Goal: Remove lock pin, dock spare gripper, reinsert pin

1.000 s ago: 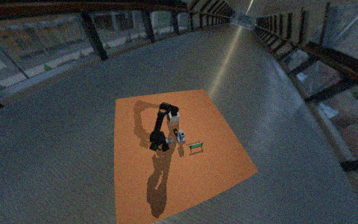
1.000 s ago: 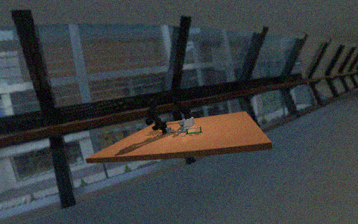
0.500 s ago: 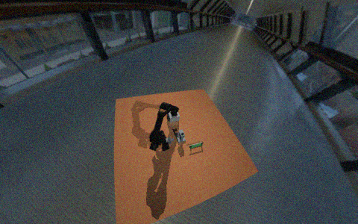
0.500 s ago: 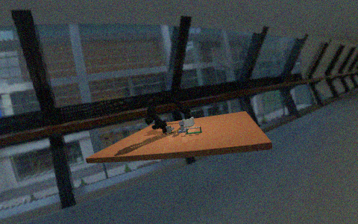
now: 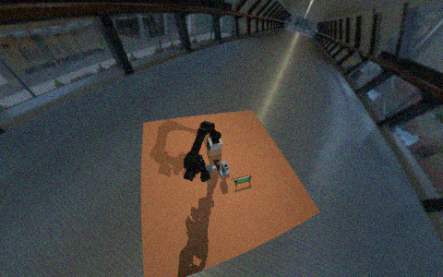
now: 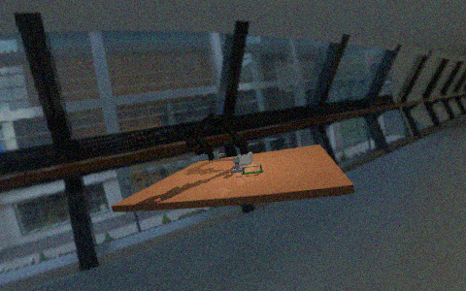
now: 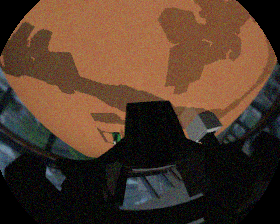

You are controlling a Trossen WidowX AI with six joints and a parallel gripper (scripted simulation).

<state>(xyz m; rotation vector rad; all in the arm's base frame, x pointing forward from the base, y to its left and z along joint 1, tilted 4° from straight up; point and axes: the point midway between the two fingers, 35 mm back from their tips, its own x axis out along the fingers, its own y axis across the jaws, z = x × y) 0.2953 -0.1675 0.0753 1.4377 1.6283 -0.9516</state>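
Now: gripper tip 16 cm to the right of the grey mount, 7 cm above it and 2 cm past it. Also, from my gripper tip: spare gripper 1 cm to the left, 1 cm above; then green pin cradle 28 cm to the left, 10 cm below, 10 cm ahead.
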